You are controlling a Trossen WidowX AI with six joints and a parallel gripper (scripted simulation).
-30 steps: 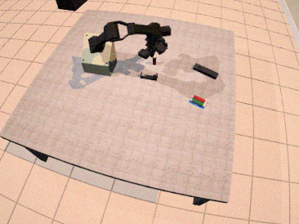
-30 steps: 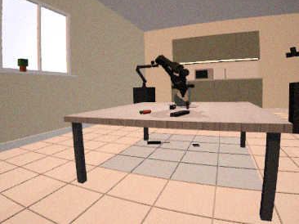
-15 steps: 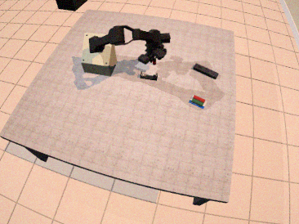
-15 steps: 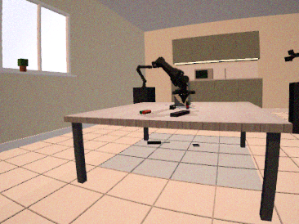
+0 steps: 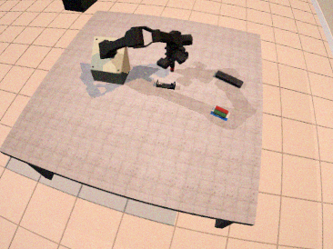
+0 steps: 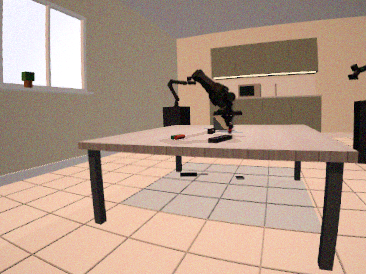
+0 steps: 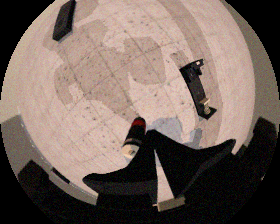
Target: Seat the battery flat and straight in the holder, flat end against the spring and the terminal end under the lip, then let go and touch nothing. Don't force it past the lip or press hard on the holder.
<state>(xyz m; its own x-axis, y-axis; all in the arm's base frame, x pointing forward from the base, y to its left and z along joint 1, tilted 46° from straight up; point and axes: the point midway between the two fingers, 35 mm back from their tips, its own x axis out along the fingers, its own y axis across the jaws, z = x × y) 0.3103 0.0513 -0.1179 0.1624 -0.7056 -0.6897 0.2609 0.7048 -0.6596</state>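
Right now my gripper tip is 2 cm to the right of the battery and 1 cm above it.
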